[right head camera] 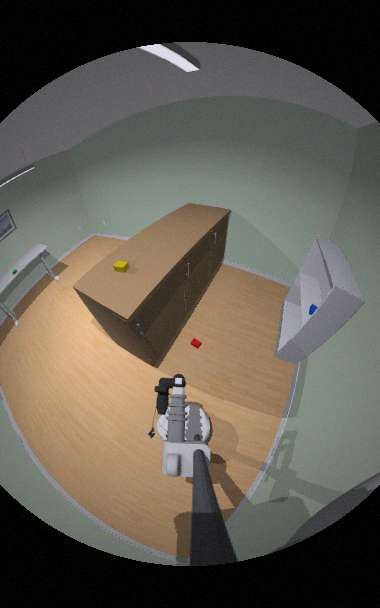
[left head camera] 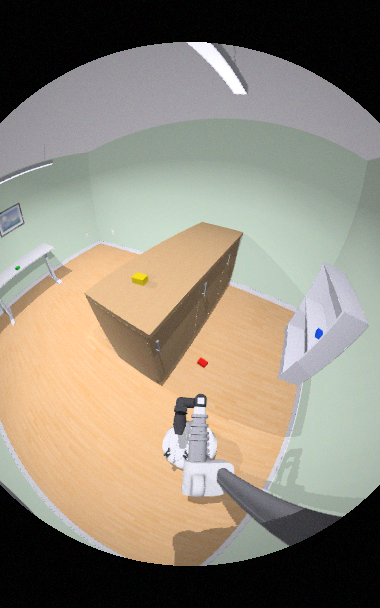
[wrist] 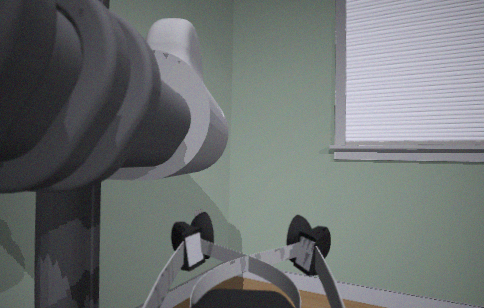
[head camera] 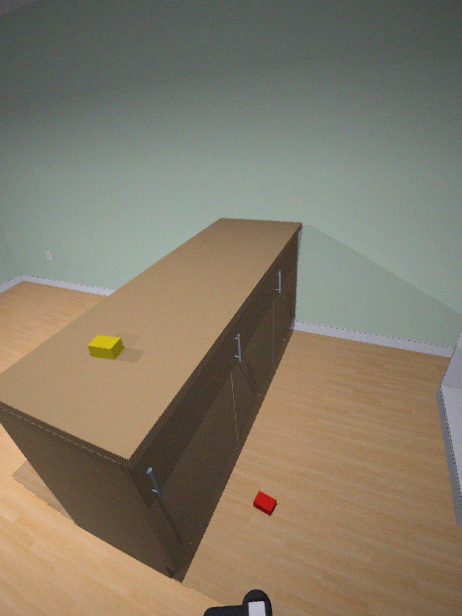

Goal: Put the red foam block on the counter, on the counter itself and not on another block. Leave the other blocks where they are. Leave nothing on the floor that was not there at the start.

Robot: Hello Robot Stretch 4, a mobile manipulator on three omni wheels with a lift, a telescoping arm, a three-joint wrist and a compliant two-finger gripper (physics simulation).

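Frame: origin at the robot's base, x ahead, y left, z up, level; metres.
Seen in the pictures: gripper, between the fingertips: [right head camera: 159, 439] [left head camera: 175, 459] [wrist: 250, 232].
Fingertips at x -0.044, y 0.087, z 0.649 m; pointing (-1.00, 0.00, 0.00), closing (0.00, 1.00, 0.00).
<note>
Offsets run from my fingertips to a thing's middle. "*": to the spot under its first point. Level surfaces: height alone.
The red foam block @(dx +0.864, dy -0.164, dz -0.654 m) [head camera: 264, 502] [left head camera: 202, 362] [right head camera: 196, 343] lies on the floor beside the door side of the brown counter @(dz +0.234 m) [head camera: 190, 290] [left head camera: 185, 260] [right head camera: 170, 240]. A yellow block @(dx +0.961, dy +0.341, dz +0.256 m) [head camera: 105, 347] [left head camera: 140, 278] [right head camera: 121, 266] sits on the counter top near its near end. A blue block @(dx +0.856, dy -1.192, dz -0.074 m) [left head camera: 319, 333] [right head camera: 313, 309] is in the shelf unit, and a green block [left head camera: 17, 268] [right head camera: 15, 271] is on the white table. My gripper [wrist: 250, 232] is open and empty, raised beside the arm and away from the red block; its fingertips also show in the left head camera view [left head camera: 176, 454].
The white shelf unit @(* dx +0.587, dy -1.227, dz +0.123 m) [left head camera: 345, 345] [right head camera: 337, 325] stands against the right wall. The white table @(dz +0.043 m) [left head camera: 37, 254] [right head camera: 34, 254] stands at the far left. The counter's doors have protruding handles @(* dx +1.134, dy -0.101, dz +0.066 m) [head camera: 239, 348]. A window @(* dx -1.273, dy +0.796, dz +0.509 m) [wrist: 415, 75] shows behind the gripper.
</note>
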